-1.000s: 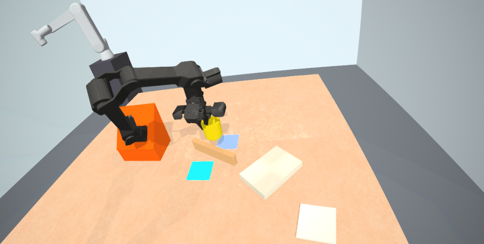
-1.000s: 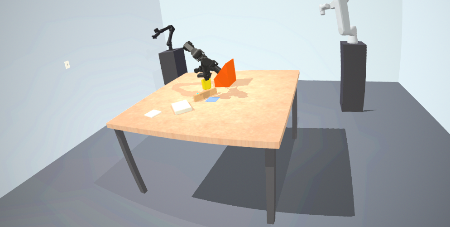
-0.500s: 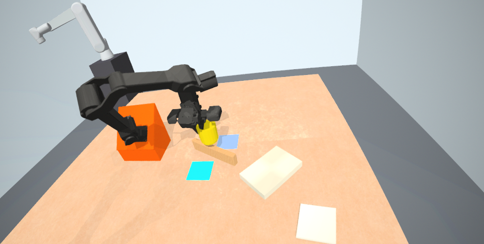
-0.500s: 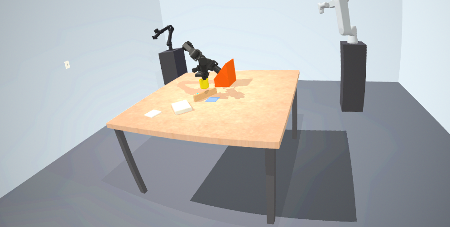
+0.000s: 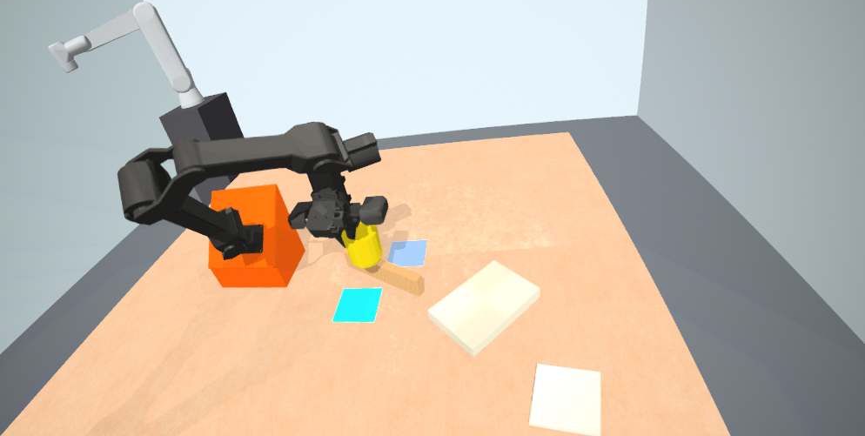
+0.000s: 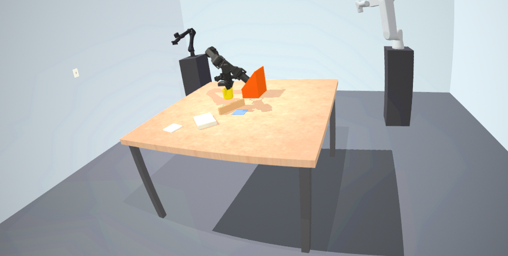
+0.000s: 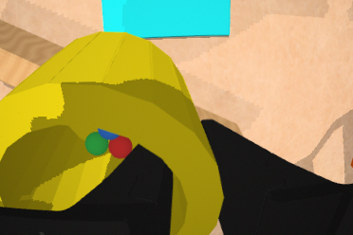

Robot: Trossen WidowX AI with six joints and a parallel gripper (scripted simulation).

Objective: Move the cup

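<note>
Right now my gripper tip is 12 cm above the cyan pad and 6 cm to the left of it. The rest, counted from my gripper tip: green marble: 4 cm ahead, 2 cm to the left, 2 cm below; yellow cup: 2 cm ahead; red marble: 3 cm ahead, 2 cm to the left, 2 cm below.
</note>
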